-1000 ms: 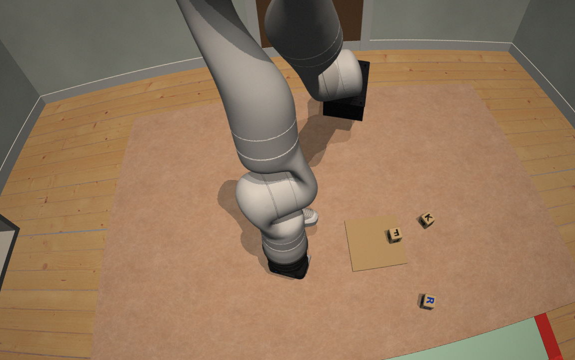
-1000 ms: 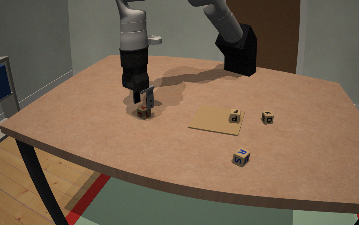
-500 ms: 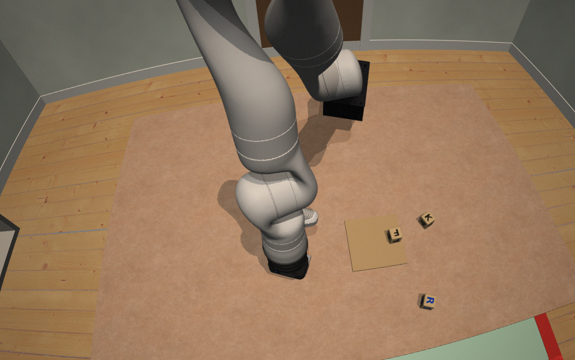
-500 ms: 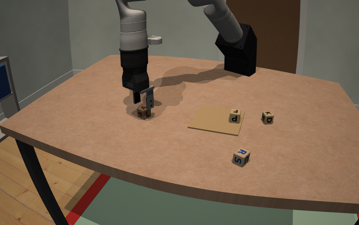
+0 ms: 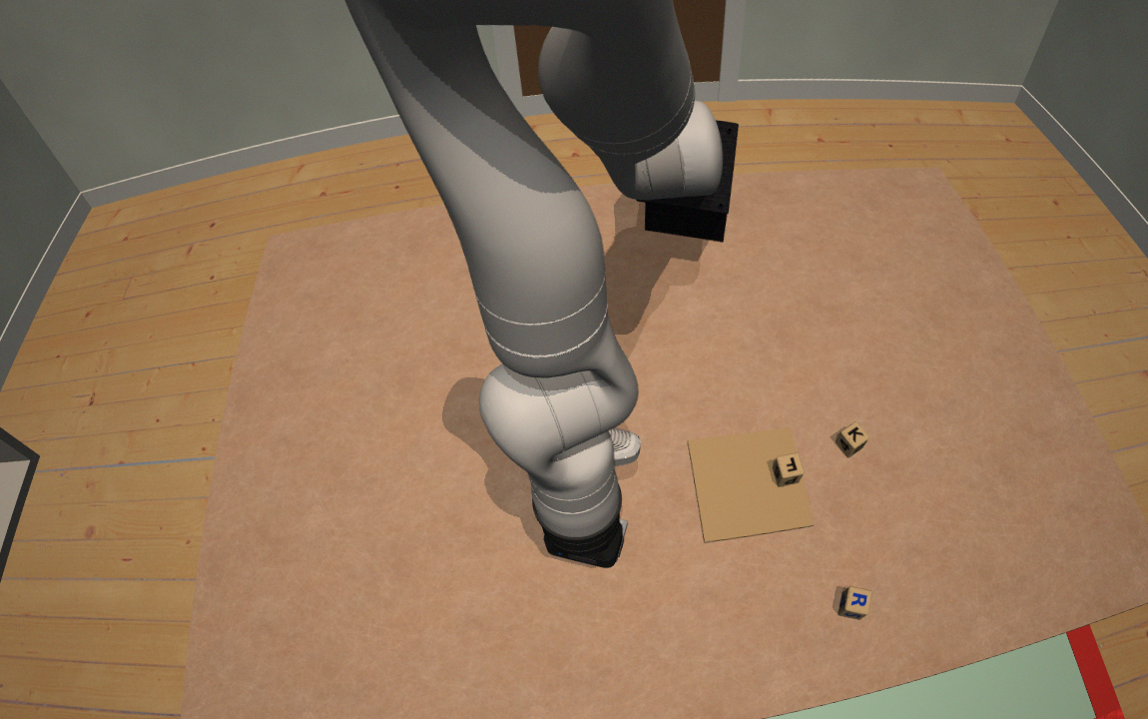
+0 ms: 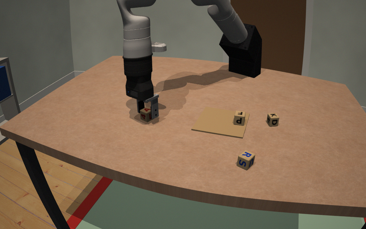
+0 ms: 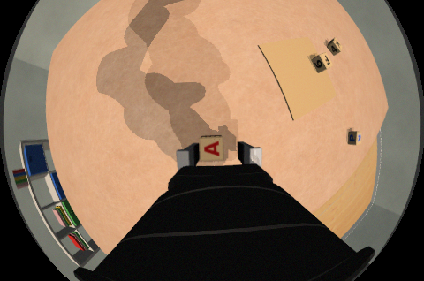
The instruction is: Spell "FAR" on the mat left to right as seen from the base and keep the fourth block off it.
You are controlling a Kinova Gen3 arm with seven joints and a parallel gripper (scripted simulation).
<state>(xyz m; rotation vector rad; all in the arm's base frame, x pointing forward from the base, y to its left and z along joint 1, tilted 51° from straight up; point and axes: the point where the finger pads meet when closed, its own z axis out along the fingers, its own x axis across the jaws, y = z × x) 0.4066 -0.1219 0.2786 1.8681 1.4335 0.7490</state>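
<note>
Right now the tan mat is 50 mm behind my hand, 200 mm to the left of it and 40 mm below it. Also, from my hand: F block (50 mm behind, 250 mm to the left, 20 mm below); R block (130 mm ahead, 290 mm to the left, 20 mm below); K block (80 mm behind, 350 mm to the left, 20 mm below).
</note>
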